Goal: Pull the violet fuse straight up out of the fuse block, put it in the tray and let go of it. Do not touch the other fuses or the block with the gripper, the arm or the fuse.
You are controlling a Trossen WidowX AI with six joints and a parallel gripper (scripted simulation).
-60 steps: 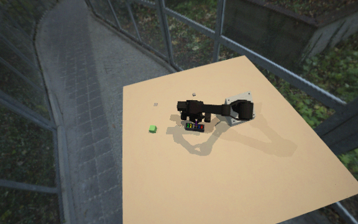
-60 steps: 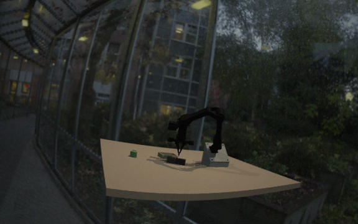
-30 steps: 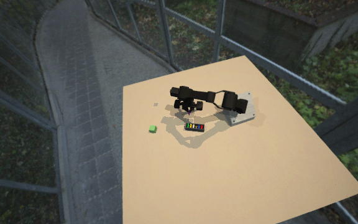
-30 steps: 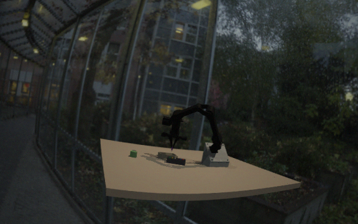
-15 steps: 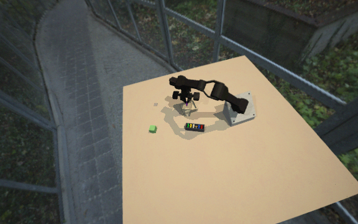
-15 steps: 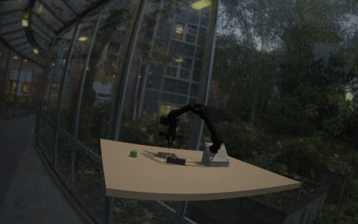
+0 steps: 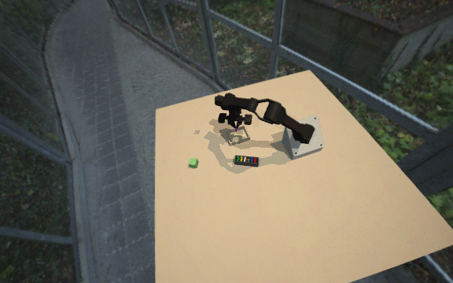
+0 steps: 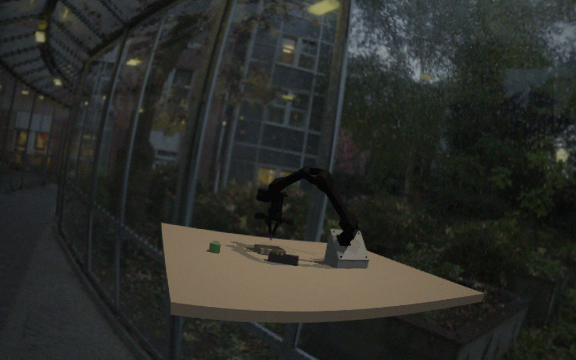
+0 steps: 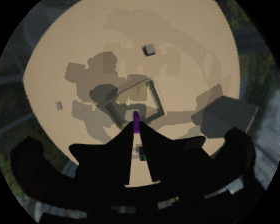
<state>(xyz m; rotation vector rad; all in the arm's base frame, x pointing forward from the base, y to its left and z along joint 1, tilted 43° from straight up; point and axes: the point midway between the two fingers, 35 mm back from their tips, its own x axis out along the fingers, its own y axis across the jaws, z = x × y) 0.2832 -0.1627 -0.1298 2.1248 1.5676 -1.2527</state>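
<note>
Now: gripper tip 1 cm above the violet fuse. The rest, counted from my gripper tip: tray 9 cm below; green cube 31 cm ahead, 8 cm to the left, 7 cm below.
</note>
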